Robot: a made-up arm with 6 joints.
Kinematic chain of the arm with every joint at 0, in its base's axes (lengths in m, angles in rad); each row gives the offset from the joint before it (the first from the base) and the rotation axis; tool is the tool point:
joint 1: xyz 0 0 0.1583 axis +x
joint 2: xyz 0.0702 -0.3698 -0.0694 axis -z
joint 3: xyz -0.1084 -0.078 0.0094 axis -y
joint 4: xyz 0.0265 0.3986 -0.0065 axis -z
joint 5: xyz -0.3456 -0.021 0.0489 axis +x
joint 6: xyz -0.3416 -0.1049 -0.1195 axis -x
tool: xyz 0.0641 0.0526 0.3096
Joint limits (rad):
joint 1: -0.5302..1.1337
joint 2: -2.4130..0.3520
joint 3: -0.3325..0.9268
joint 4: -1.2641..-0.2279
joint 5: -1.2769..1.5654
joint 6: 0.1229..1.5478
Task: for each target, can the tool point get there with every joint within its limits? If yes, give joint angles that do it. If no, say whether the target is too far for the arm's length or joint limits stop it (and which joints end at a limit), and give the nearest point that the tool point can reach.
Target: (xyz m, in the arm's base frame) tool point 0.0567 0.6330 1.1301
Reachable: no: joint limits stop it (at a limit: joint 2, joint 3, joint 4, joint 5, joint 6) | nearest point -0.3892 0.2181 0.4932 | short by 0.881 m
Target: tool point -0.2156 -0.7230 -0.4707
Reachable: yes | joints 0.4333 -1.1413 0.5852 -0.6815 0.1084 0.8319
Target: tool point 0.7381 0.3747 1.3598
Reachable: no: joint limits stop it (at a limit: joint 1, joint 2, joint 3, joint 5) | nearest point 0.4753 -0.3031 0.6920 | short by 0.987 m
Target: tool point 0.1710 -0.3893 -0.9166
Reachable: yes | joints 0.9623 -2.0790 0.4094 -0.3979 0.3146 1.3253
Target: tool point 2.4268 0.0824 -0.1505
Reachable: no: too far | nearest point 0.5959 -0.1432 -0.3779 | short by 1.859 m
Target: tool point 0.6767 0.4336 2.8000
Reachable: no: too far | nearest point 0.3754 -0.6056 0.9438 | short by 2.149 m
